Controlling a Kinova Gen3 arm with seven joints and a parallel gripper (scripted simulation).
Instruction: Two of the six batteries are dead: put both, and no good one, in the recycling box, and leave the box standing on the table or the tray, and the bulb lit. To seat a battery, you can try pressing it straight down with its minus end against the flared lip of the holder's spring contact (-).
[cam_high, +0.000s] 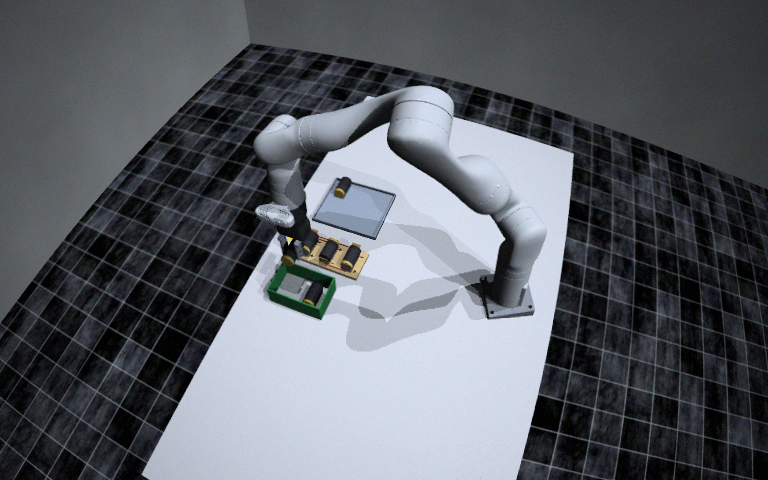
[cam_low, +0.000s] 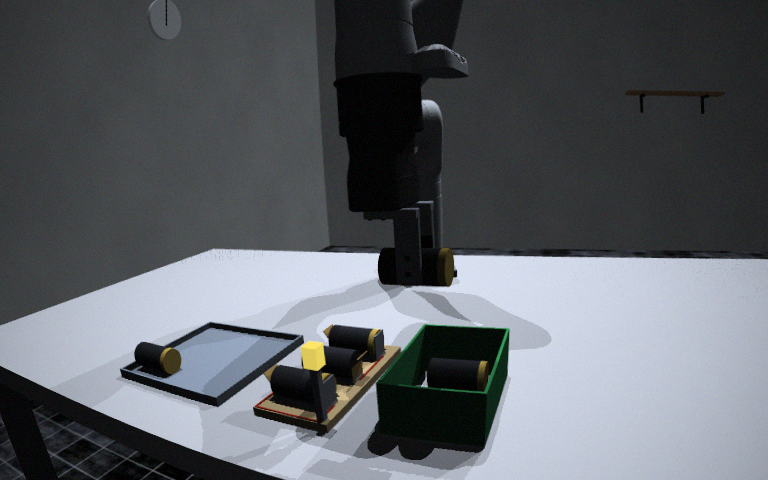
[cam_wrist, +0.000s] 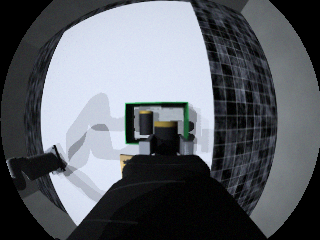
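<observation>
Right now the green recycling box is 150 mm below my hand, 20 mm to the left of it and 20 mm behind it. Also, from my hand: grey tray (310 mm to the right, 160 mm below, 30 mm behind).
</observation>
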